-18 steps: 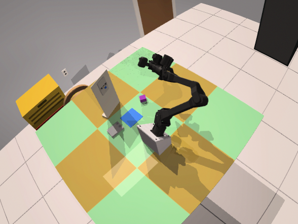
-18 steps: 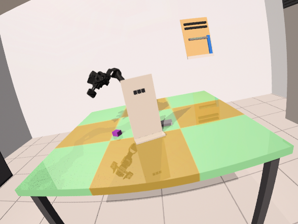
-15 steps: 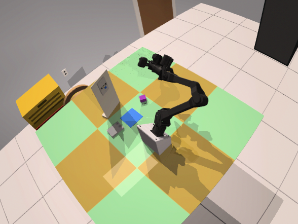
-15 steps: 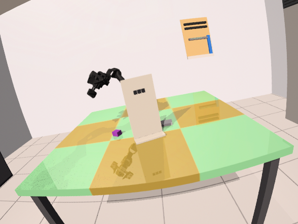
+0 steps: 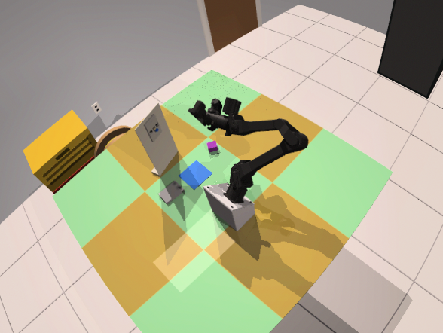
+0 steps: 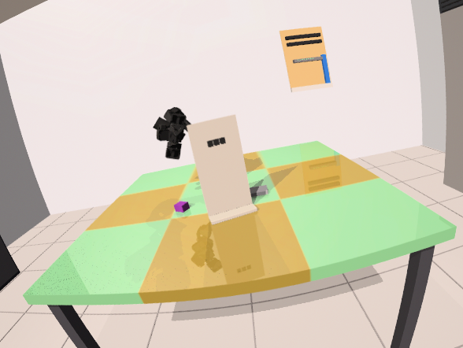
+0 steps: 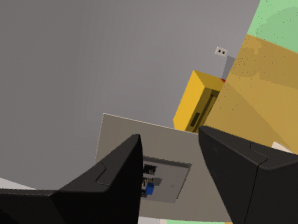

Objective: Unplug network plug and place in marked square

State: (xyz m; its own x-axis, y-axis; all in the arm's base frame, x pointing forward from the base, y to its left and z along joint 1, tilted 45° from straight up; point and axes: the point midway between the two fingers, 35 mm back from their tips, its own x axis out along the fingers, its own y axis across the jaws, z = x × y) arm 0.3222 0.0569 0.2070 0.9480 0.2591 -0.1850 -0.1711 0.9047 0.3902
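My gripper tip is now 60 mm short of the network plug, 160 mm to the right of it and 30 mm above it. Round my gripper tip: blue marked square: 80 mm behind, 110 mm to the left, 290 mm below; purple cube: 10 mm behind, 50 mm to the right, 280 mm below; upright grey panel: 80 mm ahead, 170 mm to the left, 130 mm below.
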